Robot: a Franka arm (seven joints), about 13 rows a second.
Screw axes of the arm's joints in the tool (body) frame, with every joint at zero. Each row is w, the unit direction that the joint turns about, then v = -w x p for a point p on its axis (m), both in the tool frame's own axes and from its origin. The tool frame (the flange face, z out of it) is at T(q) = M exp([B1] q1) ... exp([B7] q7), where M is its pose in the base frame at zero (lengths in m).
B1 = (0, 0, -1, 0.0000, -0.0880, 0.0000)
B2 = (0, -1, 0, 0.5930, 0.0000, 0.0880)
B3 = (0, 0, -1, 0.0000, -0.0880, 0.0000)
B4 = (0, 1, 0, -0.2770, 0.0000, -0.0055)
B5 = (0, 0, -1, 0.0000, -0.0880, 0.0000)
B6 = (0, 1, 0, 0.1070, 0.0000, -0.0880)
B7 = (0, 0, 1, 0.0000, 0.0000, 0.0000)
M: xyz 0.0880 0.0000 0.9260 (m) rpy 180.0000 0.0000 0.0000 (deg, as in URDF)
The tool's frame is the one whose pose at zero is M.
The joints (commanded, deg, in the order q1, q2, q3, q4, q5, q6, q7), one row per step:
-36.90 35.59 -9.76 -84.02 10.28 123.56 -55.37
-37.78 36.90 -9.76 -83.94 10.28 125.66 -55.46
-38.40 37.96 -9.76 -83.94 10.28 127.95 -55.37
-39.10 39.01 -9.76 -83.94 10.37 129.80 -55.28
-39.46 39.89 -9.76 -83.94 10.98 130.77 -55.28
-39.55 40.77 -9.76 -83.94 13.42 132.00 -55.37
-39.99 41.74 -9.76 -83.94 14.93 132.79 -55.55
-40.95 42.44 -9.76 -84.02 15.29 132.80 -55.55
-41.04 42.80 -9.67 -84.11 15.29 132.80 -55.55
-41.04 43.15 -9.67 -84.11 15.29 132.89 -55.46
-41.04 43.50 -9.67 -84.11 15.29 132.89 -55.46
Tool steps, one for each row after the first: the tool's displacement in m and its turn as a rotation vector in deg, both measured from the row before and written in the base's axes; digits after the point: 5 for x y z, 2 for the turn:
-0.00559 -0.01082 -0.01219 -0.88 -0.35 -0.90
-0.00365 -0.00841 -0.00939 -1.12 -0.61 -0.83
-0.00508 -0.00829 -0.01001 -0.74 -0.39 -0.92
-0.00273 -0.00391 -0.00941 0.11 -0.30 -0.74
0.00040 -0.00146 -0.00892 0.83 -1.62 -1.43
-0.00386 -0.00401 -0.01087 0.72 -0.67 -1.19
-0.00996 -0.00740 -0.00949 0.68 0.35 -1.18
-0.00087 0.00043 -0.00538 0.35 0.29 -0.03
-0.00031 0.00020 -0.00427 0.17 0.21 -0.10
-0.00040 0.00035 -0.00443 0.23 0.26 0.00

